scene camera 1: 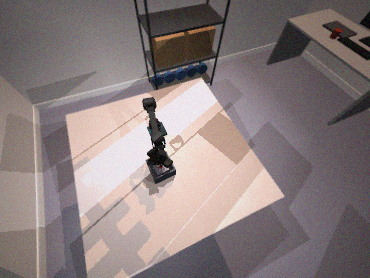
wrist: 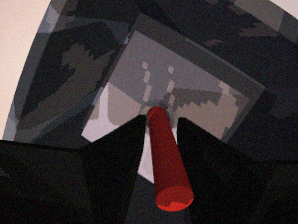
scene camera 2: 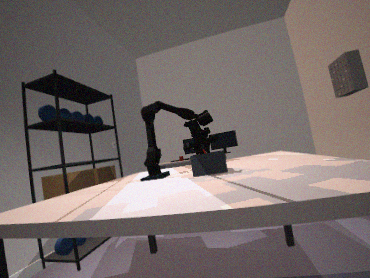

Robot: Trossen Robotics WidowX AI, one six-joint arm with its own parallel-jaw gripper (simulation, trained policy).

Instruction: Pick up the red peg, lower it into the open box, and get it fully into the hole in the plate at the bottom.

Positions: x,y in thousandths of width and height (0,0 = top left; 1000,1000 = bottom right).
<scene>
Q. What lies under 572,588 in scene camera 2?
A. A dark box.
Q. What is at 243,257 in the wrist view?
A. A dark box.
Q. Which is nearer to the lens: the red peg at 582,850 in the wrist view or the plate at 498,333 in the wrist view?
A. The red peg.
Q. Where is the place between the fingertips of the gripper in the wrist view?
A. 542,551
</scene>
